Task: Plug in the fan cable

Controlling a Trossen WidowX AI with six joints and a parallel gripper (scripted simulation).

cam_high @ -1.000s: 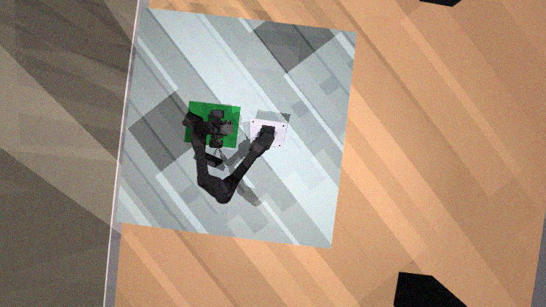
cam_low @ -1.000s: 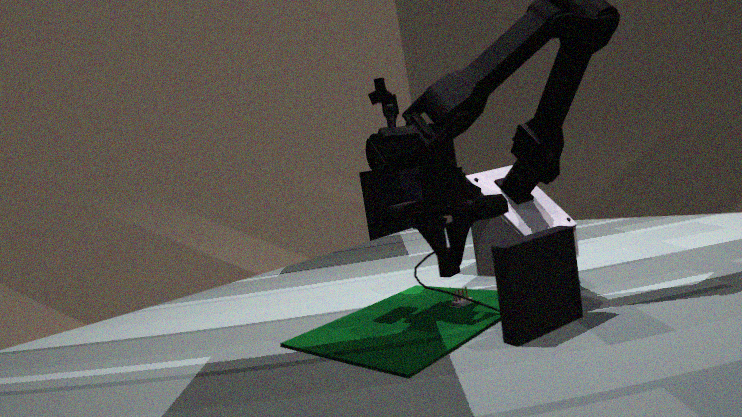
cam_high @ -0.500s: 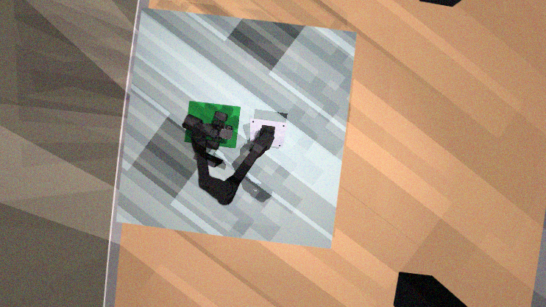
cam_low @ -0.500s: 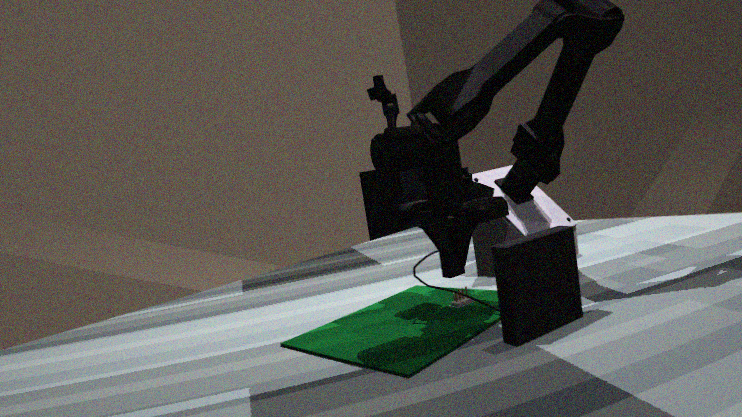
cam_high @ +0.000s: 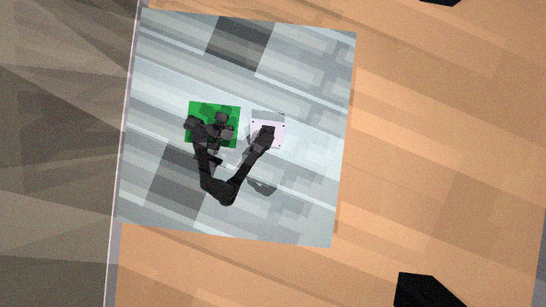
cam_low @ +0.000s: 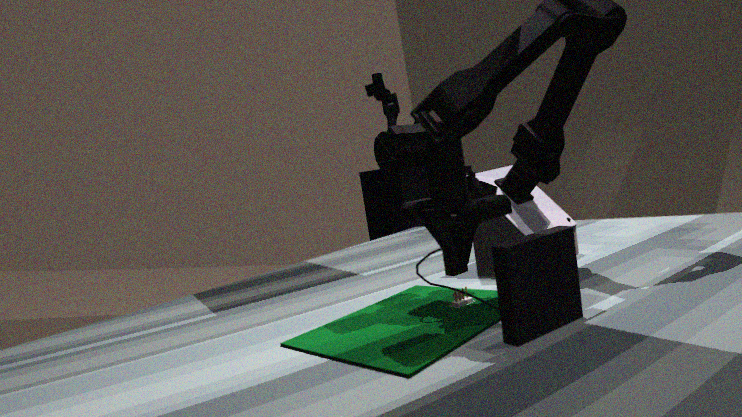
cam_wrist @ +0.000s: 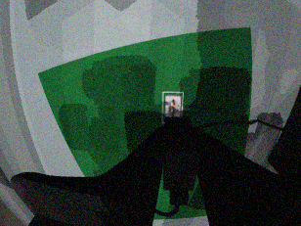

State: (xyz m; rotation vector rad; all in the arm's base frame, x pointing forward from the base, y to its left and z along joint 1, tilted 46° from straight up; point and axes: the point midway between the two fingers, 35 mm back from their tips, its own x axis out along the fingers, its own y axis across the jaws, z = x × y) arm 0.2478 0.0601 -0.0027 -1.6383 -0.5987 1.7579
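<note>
The pale four-pin header is 1 cm ahead of my gripper tip and 6 cm below it. Round my gripper tip: black fan (5 cm ahead, 15 cm to the left, 1 cm below); then green board (9 cm ahead, 3 cm to the right, 8 cm below); then fan plug (1 cm ahead, 1 cm above).
</note>
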